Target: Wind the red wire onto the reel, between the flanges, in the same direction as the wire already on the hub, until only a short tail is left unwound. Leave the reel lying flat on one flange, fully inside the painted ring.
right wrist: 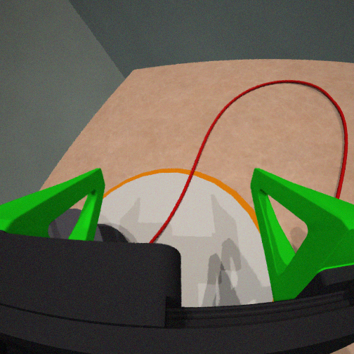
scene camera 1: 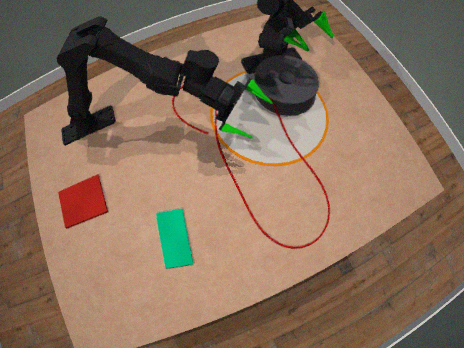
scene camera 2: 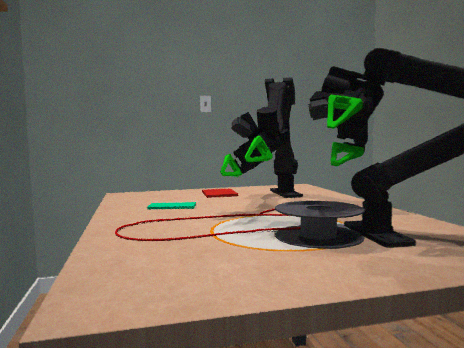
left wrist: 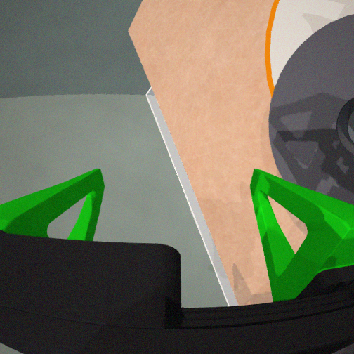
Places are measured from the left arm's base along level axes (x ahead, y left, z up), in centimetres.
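Where they show: left gripper, fingertip midpoint: (scene camera 1: 320, 44) (scene camera 2: 332, 147); right gripper, fingertip midpoint: (scene camera 1: 262, 120) (scene camera 2: 233, 167); left arm's base at its link origin: (scene camera 2: 376, 234); right arm's base at its link origin: (scene camera 1: 87, 126) (scene camera 2: 285, 193).
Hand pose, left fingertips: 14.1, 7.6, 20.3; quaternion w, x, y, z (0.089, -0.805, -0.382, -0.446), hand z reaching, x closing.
Note:
Each offset is from my left fingertips to the centre of the thing, as dx, dy, dz. "*": to the spot under its first point.
The dark grey reel {-0.8, -8.9, -17.0} (scene camera 1: 287, 75) (scene camera 2: 319, 227) (left wrist: 310, 75) lies flat on one flange and hides part of the orange painted ring {* +21.6, -22.0, -20.2} (scene camera 1: 275, 164) (scene camera 2: 212, 231) (left wrist: 268, 55) (right wrist: 170, 170). The red wire (scene camera 1: 295, 247) (scene camera 2: 150, 240) (right wrist: 287, 81) leaves the hub, makes a long loop on the table and passes beneath the right arm; its free end lies left of the ring in scene camera 1. My right gripper (scene camera 1: 262, 120) (scene camera 2: 237, 166) (right wrist: 177, 176) is open and empty above the ring's left part. My left gripper (scene camera 1: 320, 43) (scene camera 2: 332, 145) (left wrist: 176, 176) is open and empty, high beyond the reel.
A red square {* +14.3, -76.9, -19.3} (scene camera 1: 83, 201) (scene camera 2: 220, 193) and a green rectangle {* +32.4, -53.3, -19.5} (scene camera 1: 174, 238) (scene camera 2: 171, 205) lie flat on the table, left of the wire loop in scene camera 1. The left arm's base stands close behind the reel. The table's edge shows below the left gripper.

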